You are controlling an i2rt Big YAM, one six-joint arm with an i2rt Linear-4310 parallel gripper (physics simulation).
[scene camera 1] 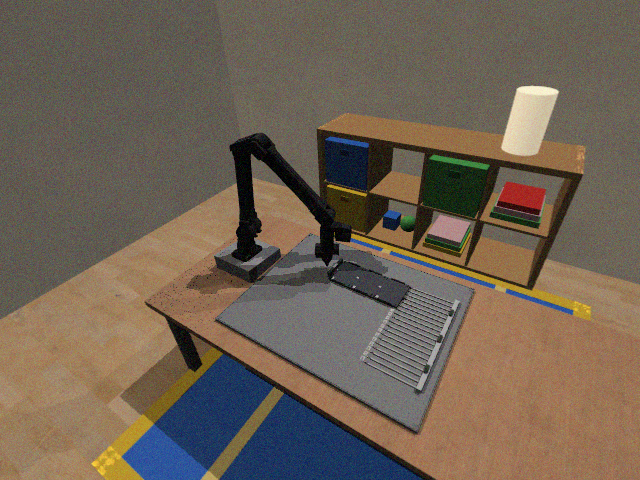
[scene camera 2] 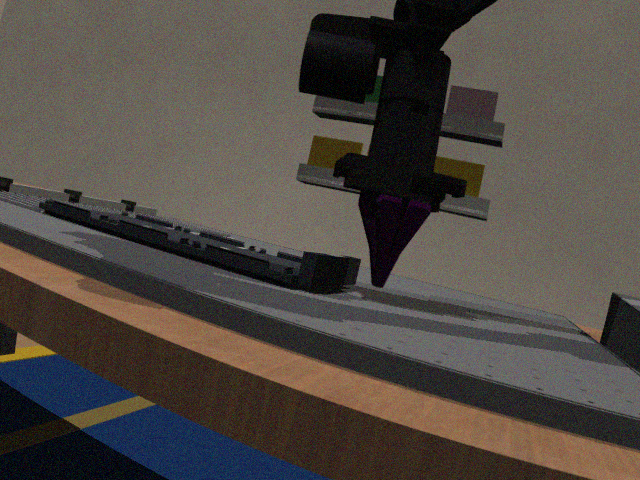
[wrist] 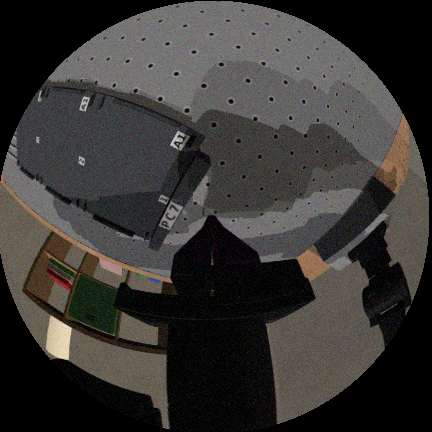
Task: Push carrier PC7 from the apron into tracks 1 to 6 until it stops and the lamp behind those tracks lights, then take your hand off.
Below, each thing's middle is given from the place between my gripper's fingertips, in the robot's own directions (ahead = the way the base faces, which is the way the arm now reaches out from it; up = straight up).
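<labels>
Carrier PC7 (scene camera 2: 313,269): my gripper 10 mm to the left of it, 200 mm short of it.
</labels>
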